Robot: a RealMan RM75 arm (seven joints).
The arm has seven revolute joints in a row. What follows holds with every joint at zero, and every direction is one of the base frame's. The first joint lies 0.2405 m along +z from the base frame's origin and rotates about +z. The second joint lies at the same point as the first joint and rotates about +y. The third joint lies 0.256 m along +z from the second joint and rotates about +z. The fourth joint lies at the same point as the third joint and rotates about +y. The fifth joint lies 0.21 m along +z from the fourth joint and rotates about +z. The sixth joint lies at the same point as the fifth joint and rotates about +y. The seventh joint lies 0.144 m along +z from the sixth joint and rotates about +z. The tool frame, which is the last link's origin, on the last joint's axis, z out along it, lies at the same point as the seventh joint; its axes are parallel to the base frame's.
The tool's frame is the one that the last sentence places.
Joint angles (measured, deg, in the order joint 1, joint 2, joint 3, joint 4, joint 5, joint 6, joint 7), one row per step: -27.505, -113.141, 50.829, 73.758, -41.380, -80.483, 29.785; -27.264, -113.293, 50.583, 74.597, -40.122, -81.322, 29.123; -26.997, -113.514, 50.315, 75.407, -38.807, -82.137, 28.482; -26.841, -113.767, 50.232, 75.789, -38.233, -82.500, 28.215; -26.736, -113.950, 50.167, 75.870, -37.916, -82.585, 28.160; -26.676, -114.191, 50.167, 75.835, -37.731, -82.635, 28.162; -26.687, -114.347, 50.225, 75.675, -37.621, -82.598, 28.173; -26.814, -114.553, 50.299, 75.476, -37.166, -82.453, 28.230
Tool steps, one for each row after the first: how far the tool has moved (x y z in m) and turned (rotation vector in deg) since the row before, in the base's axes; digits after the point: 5 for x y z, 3 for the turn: -0.00195, -0.00287, 0.00164, -0.145, 0.699, 0.990; -0.00227, -0.00311, 0.00126, -0.139, 0.681, 1.080; -0.00081, -0.00169, -0.00058, -0.147, 0.189, 0.478; -0.00094, -0.00095, -0.00079, -0.076, 0.076, 0.285; -0.00047, -0.00075, -0.00179, -0.193, -0.078, 0.181; -0.00029, -0.00022, -0.00168, -0.187, -0.074, 0.111; -0.00037, 0.00028, -0.00186, -0.190, 0.225, 0.114
